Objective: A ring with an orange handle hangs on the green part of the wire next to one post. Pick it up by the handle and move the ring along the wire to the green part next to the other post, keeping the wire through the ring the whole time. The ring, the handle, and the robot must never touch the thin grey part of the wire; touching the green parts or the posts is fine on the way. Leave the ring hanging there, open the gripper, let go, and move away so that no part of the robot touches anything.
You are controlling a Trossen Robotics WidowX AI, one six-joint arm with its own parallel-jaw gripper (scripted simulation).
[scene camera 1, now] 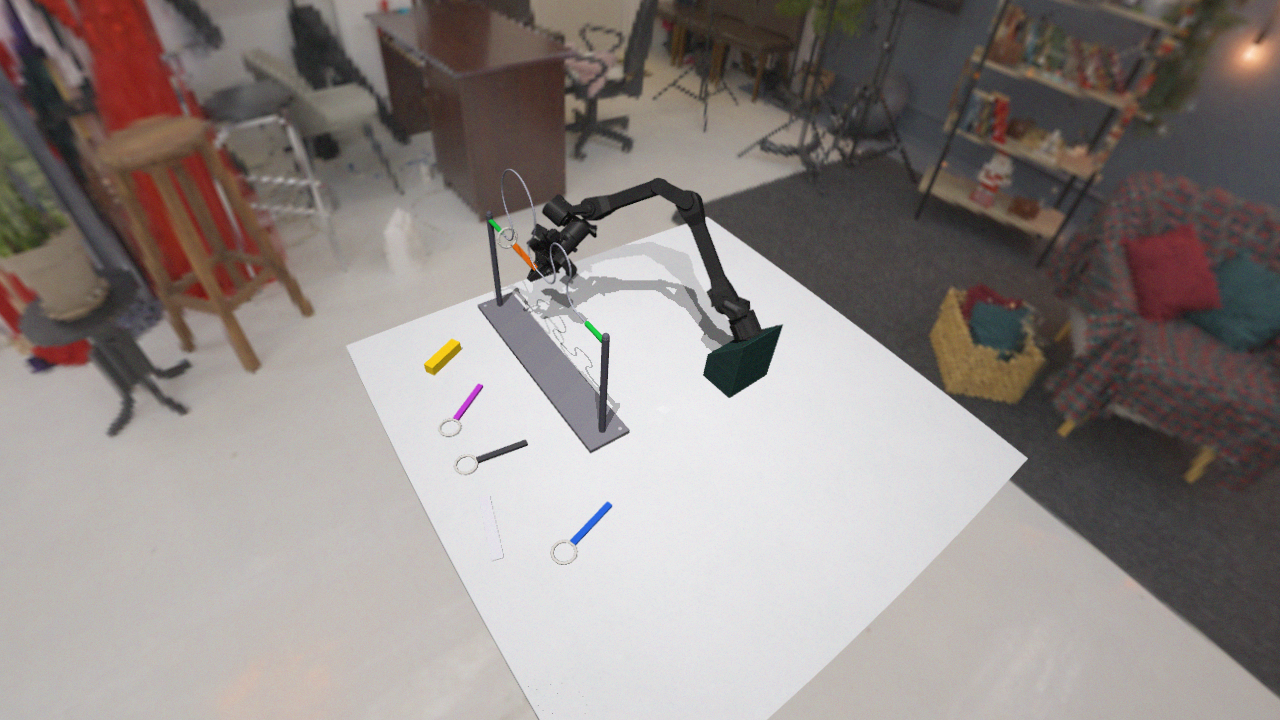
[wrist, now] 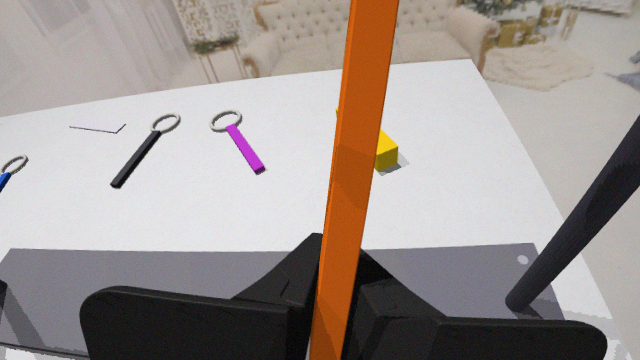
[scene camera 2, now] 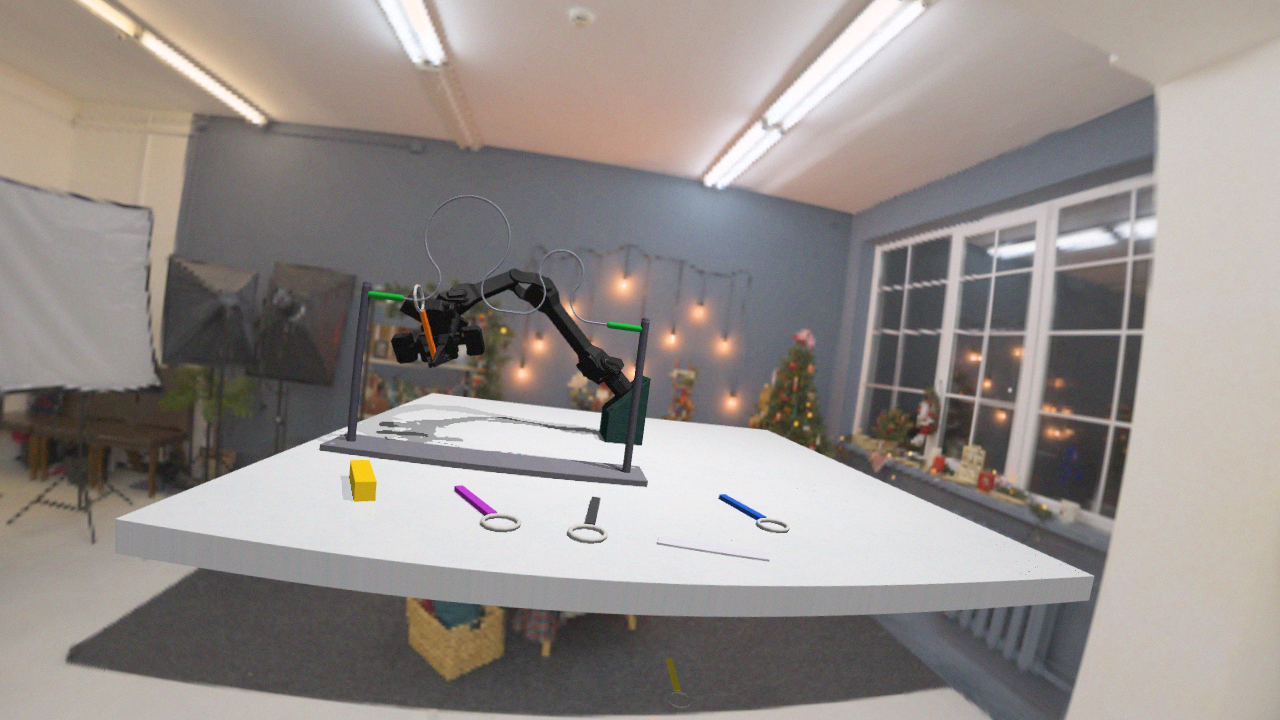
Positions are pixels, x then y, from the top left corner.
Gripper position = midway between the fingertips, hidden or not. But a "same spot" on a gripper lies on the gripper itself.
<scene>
my gripper: scene camera 1; wrist 327, 245; scene camera 2
same spot on my gripper: (scene camera 1: 544, 264) = (scene camera 2: 446, 343)
</scene>
